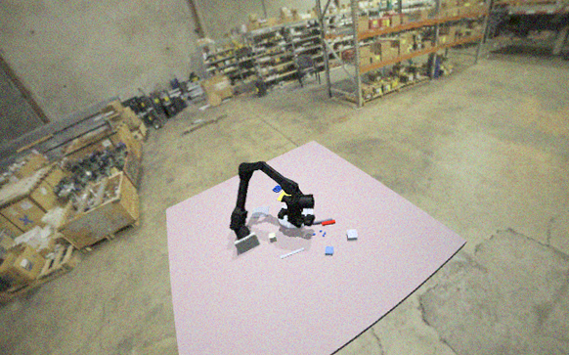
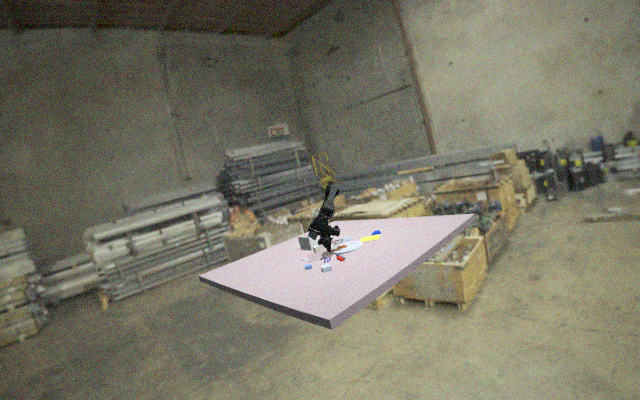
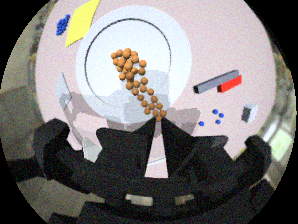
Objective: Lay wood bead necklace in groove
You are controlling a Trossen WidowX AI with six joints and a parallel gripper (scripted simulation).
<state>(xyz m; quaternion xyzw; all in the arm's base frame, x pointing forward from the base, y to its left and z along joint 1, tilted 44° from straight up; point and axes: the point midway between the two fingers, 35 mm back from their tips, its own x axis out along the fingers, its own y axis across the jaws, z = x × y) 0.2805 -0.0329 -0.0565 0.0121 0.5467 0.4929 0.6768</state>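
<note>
Now: the red-handled tool 14 cm ahead of my gripper tip, 4 cm to the right of it and 1 cm below it. From my gripper tip the other things lie so: white stick 12 cm to the right, 9 cm behind, 1 cm below; cream cube 14 cm behind, 1 cm to the left; blue block 20 cm to the right, 7 cm ahead, 1 cm below.
</note>
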